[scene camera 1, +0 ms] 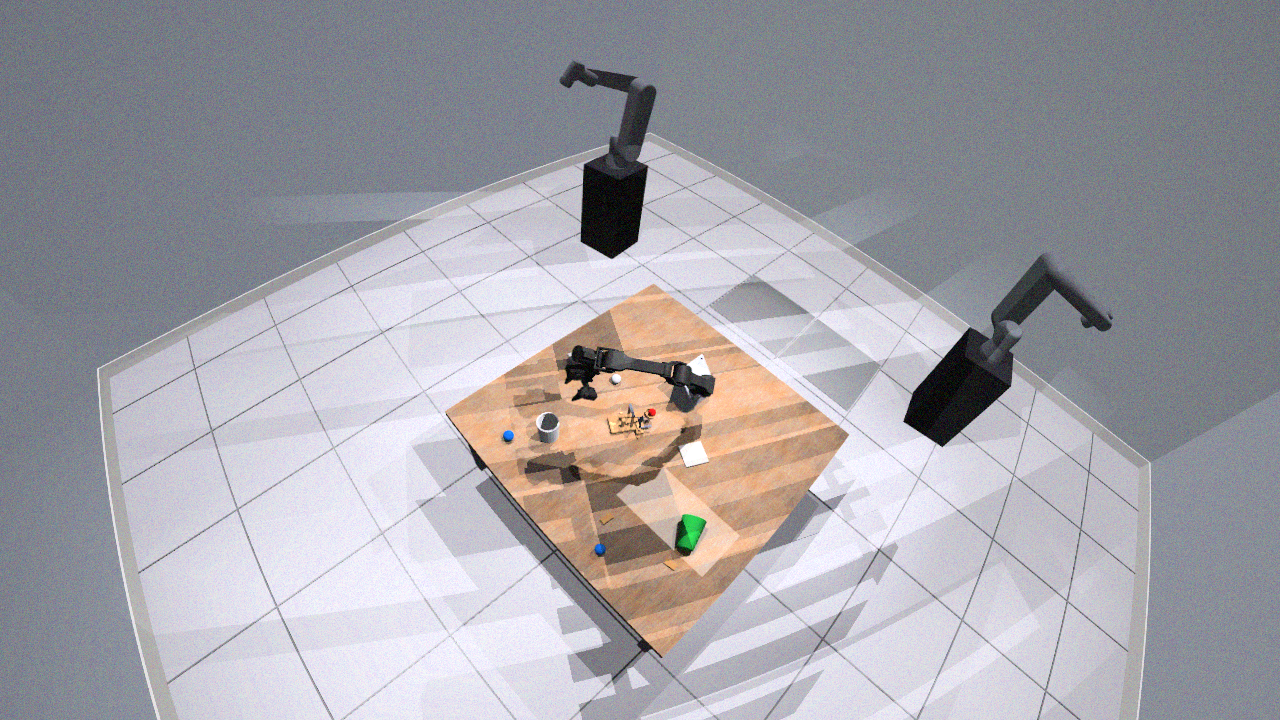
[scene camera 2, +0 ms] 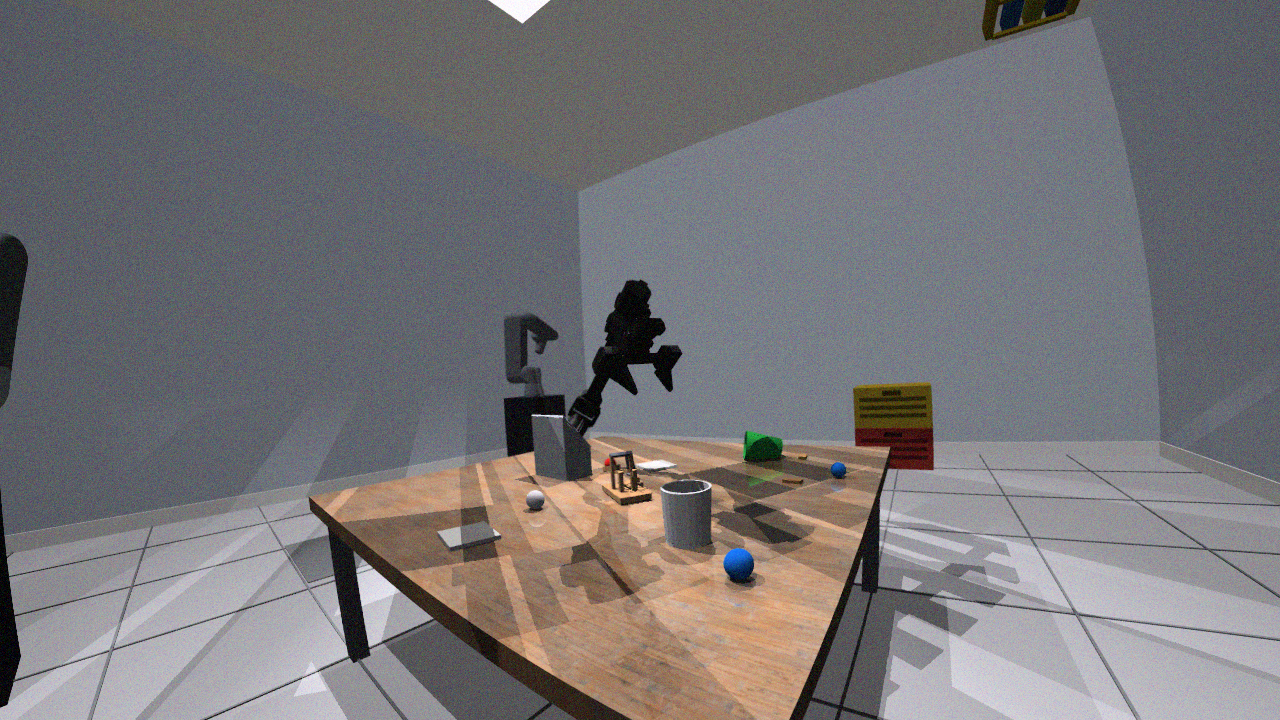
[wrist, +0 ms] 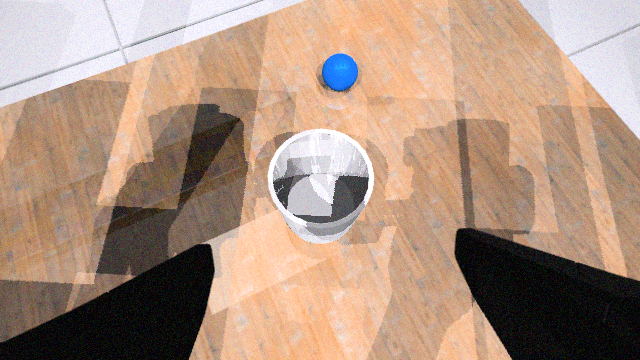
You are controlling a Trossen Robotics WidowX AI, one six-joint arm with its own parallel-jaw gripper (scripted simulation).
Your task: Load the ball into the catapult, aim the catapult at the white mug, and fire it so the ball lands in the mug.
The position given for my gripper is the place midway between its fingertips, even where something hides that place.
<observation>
My gripper (scene camera 2: 654,392) is open, holding nothing. Further things: a white mug (wrist: 320,180) and a green cup (scene camera 2: 756,446).
The green cup is seen too in scene camera 1 (scene camera 1: 691,528). My gripper is seen too in scene camera 1 (scene camera 1: 568,392) and in the wrist view (wrist: 335,249). The wrist view does not show the green cup: it is out of frame.
</observation>
